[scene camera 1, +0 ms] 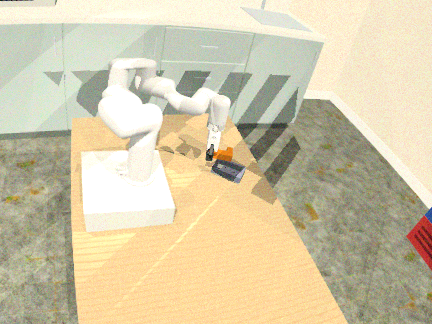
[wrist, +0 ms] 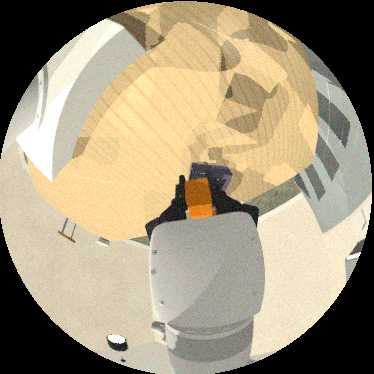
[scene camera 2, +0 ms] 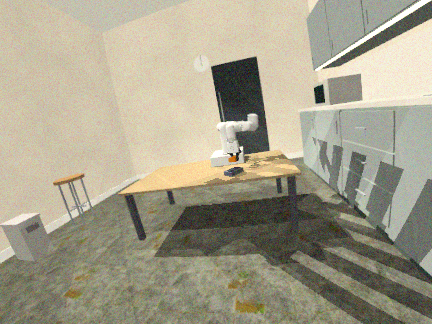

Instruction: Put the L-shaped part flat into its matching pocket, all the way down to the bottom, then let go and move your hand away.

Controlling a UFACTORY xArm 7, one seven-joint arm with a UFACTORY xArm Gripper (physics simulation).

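Frame: origin at the arm's base, x back, y right, z up, level; metres.
Seen in the pictures: gripper, between the fingertips: [scene camera 1: 208, 157] [wrist: 195, 179]; arm's base, origin of its link: [scene camera 1: 138, 175].
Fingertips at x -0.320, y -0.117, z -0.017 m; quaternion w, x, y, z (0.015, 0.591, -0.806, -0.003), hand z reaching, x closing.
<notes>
Pixels of each thing's top centre, then the offset from my fingertips to it. Level surfaces: height alone.
- orange L-shaped part, centre of its top: [wrist: 211, 217] [scene camera 1: 220, 149] [scene camera 2: 234, 156] dz +0.045, dx -0.044, dy -0.001 m
- dark blue-grey pocket block, centre of its top: [wrist: 205, 195] [scene camera 1: 229, 166] [scene camera 2: 233, 169] dz -0.045, dx -0.103, dy +0.014 m
- wooden table, height of its surface: dz -0.082 m
The orange L-shaped part [scene camera 1: 224, 153] [scene camera 2: 232, 159] [wrist: 198, 193] is held between the black fingers of my gripper [scene camera 1: 210, 153] [wrist: 195, 179], which is shut on it. The dark blue-grey pocket block [scene camera 1: 228, 171] [scene camera 2: 233, 171] [wrist: 223, 176] lies on the table. In scene camera 1 the part shows just behind the block, apart from its recess. In the wrist view the part and the right finger hide some of the block. In scene camera 2 the part shows above and behind the block. The exact height of the part over the table is hard to tell.
The wooden table [scene camera 1: 200, 260] [scene camera 2: 170, 177] [wrist: 135, 125] carries the arm's white base [scene camera 1: 127, 217] [scene camera 2: 218, 160]. The table's side edge runs close to the block. Cabinets [scene camera 1: 210, 47] [scene camera 2: 367, 137] stand beyond the table. A stool [scene camera 2: 69, 179] stands off to the side.
</notes>
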